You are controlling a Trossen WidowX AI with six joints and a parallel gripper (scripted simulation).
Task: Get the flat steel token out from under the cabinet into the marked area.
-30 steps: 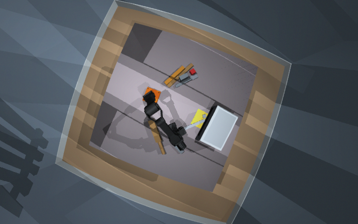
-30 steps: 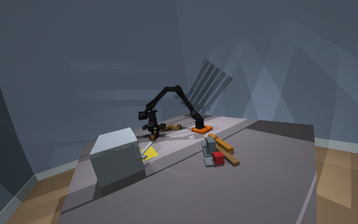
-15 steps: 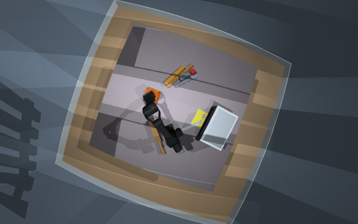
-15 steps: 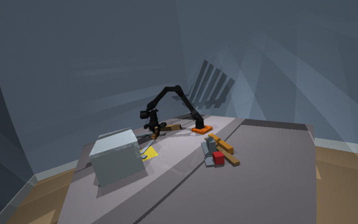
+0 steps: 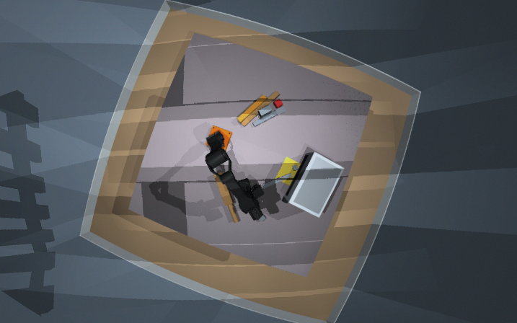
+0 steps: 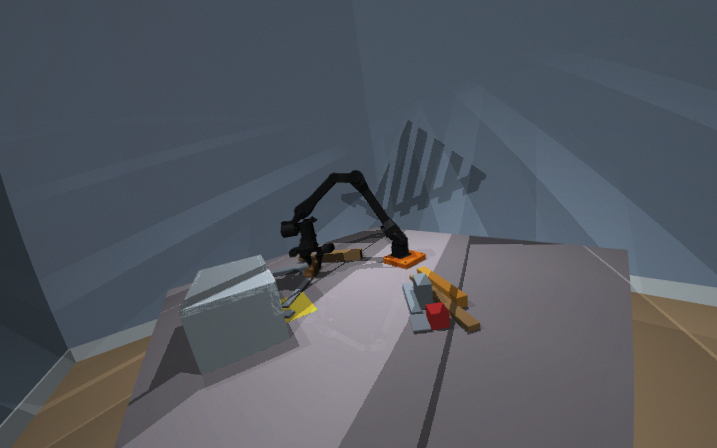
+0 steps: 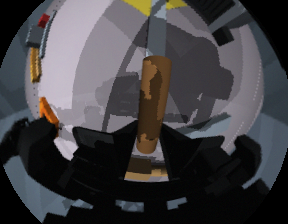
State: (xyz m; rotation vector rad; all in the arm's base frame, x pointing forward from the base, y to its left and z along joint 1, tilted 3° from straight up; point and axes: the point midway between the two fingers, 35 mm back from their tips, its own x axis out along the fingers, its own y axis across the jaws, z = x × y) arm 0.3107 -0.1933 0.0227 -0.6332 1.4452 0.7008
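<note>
Now: gripper tip 11 cm to the left of the wooden paddle, 9 cm past it and 1 cm below it. The rest, counted from my gripper tip: thin grey bar 9 cm to the right, 8 cm ahead; then grey block 48 cm to the left, 13 cm behind, 2 cm above; then steel token 26 cm to the left, 18 cm ahead, 1 cm below.
</note>
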